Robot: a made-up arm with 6 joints.
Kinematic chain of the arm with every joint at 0, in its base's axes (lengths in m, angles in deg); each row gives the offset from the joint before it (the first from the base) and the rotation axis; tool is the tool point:
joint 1: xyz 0 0 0.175 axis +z
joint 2: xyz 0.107 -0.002 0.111 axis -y
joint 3: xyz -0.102 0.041 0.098 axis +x
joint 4: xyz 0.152 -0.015 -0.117 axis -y
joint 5: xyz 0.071 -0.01 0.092 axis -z
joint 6: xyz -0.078 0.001 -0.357 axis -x
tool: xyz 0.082 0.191 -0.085
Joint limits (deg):
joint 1: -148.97..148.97
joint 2: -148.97..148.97
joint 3: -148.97..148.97
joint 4: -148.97..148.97
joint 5: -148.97..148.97
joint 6: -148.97..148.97
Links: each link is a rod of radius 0.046 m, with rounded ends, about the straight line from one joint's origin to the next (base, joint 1, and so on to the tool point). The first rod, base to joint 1, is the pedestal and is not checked.
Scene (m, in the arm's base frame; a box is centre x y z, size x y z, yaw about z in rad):
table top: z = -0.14
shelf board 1: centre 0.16 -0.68 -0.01 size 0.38 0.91 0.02 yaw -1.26
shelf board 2: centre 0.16 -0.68 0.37 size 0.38 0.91 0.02 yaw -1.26
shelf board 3: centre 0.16 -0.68 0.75 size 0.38 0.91 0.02 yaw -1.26
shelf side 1: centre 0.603 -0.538 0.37 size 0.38 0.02 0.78 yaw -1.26
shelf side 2: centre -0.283 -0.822 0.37 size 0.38 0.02 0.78 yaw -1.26
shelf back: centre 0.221 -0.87 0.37 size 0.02 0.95 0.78 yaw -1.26
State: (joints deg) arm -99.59 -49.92 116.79 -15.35 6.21 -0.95
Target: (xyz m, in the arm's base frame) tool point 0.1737 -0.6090 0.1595
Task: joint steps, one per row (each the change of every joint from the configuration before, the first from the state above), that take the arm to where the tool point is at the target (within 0.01 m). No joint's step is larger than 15 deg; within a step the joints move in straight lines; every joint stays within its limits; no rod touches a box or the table.
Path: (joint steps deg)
1: -9.88 9.55 6.44 3.23 -0.55 -12.13
2: -9.87 9.55 6.43 3.23 -0.55 -12.13
3: -9.88 9.55 6.44 3.23 -0.55 -12.14
4: -9.87 9.55 6.43 3.23 -0.56 -12.13
5: -9.88 9.55 6.44 3.23 -0.55 -12.13
6: 0.00 -12.98 0.00 5.92 2.78 2.71
7: 0.00 -12.98 0.00 5.93 2.79 2.71
8: 0.00 -12.98 0.00 5.92 2.78 2.71
9: 0.00 -12.97 0.00 5.93 2.78 2.71
10: 0.00 -12.98 0.00 5.92 2.78 2.72
11: 0.00 -12.98 0.00 5.92 2.78 2.71
12: 13.94 0.75 -13.36 -10.12 -1.19 8.70
13: 13.94 0.74 -13.35 -10.12 -1.19 8.70
14: 13.94 0.75 -13.36 -10.13 -1.19 8.69

